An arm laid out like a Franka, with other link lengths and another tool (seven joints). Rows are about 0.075 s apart.
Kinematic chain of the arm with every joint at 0, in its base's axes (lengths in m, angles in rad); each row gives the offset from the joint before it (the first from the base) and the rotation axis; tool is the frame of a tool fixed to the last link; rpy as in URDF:
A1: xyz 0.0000 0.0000 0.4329 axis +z
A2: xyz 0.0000 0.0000 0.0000 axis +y
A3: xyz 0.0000 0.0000 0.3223 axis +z
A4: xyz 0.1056 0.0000 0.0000 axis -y
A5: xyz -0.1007 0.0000 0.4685 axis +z
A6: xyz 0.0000 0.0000 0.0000 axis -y
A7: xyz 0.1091 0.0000 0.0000 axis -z
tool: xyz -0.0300 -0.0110 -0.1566 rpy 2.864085 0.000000 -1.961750
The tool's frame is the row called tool.
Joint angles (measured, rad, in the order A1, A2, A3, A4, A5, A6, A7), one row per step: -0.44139, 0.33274, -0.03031, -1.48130, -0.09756, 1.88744, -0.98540; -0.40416, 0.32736, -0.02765, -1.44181, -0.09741, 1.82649, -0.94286; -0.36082, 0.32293, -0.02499, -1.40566, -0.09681, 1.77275, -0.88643; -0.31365, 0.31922, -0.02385, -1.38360, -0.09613, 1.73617, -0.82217; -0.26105, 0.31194, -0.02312, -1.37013, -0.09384, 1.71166, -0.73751; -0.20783, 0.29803, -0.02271, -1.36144, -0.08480, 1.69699, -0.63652; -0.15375, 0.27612, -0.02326, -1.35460, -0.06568, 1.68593, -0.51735; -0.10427, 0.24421, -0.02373, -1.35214, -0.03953, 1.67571, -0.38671; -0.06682, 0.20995, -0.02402, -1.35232, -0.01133, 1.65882, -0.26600; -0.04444, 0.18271, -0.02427, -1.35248, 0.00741, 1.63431, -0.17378; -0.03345, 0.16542, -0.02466, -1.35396, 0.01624, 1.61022, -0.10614; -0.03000, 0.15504, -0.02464, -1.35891, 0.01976, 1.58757, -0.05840; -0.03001, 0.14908, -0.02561, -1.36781, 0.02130, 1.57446, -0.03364; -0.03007, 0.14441, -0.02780, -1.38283, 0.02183, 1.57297, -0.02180
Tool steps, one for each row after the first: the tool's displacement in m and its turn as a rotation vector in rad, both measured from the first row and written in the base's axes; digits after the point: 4 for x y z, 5 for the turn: 0.0104, 0.0295, 0.0207, 0.00737, 0.00909, -0.00849; 0.0212, 0.0642, 0.0395, 0.01348, 0.01415, -0.02406; 0.0314, 0.1012, 0.0512, 0.01795, 0.01675, -0.04336; 0.0407, 0.1429, 0.0619, 0.02172, 0.01029, -0.07683; 0.0474, 0.1867, 0.0756, 0.03059, -0.01019, -0.12567; 0.0502, 0.2328, 0.0941, 0.05108, -0.04183, -0.19266; 0.0470, 0.2773, 0.1174, 0.08313, -0.07772, -0.27517; 0.0385, 0.3129, 0.1401, 0.12025, -0.10113, -0.35938; 0.0283, 0.3350, 0.1570, 0.14563, -0.10582, -0.42984; 0.0199, 0.3464, 0.1661, 0.15708, -0.09898, -0.48733; 0.0131, 0.3511, 0.1685, 0.15939, -0.08338, -0.53258; 0.0090, 0.3516, 0.1666, 0.15809, -0.06856, -0.55934; 0.0068, 0.3506, 0.1615, 0.15593, -0.05763, -0.57433
